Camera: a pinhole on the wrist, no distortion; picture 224 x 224 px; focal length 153.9 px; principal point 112.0 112.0 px. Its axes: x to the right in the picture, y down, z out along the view. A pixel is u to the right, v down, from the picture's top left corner.
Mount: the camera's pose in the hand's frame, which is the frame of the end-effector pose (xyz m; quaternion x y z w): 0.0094 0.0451 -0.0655 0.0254 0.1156 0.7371 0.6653
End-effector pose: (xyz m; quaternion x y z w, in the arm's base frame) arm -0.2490 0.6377 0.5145 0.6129 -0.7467 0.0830 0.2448
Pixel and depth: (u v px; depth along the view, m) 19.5 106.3 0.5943
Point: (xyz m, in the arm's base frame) -0.2034 0.1903 0.0857
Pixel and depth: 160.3 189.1 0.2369
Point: -0.4218 0.6549 0.3505
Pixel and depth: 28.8 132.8 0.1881
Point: -0.2582 0.5452 0.4075
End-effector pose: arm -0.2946 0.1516 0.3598 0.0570 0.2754 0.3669 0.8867
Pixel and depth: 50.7 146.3 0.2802
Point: -0.1428 0.1618 0.5392
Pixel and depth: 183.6 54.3 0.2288
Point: -0.2721 0.3863 0.4683
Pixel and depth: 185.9 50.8 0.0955
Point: -0.3187 0.2709 0.3776
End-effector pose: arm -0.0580 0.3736 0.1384 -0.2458 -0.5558 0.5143 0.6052
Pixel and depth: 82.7 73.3 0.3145
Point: -0.3069 0.4603 0.2320
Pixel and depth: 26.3 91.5 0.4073
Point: -0.3610 0.3860 0.4012
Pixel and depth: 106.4 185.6 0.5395
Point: -0.5403 0.1371 0.1486
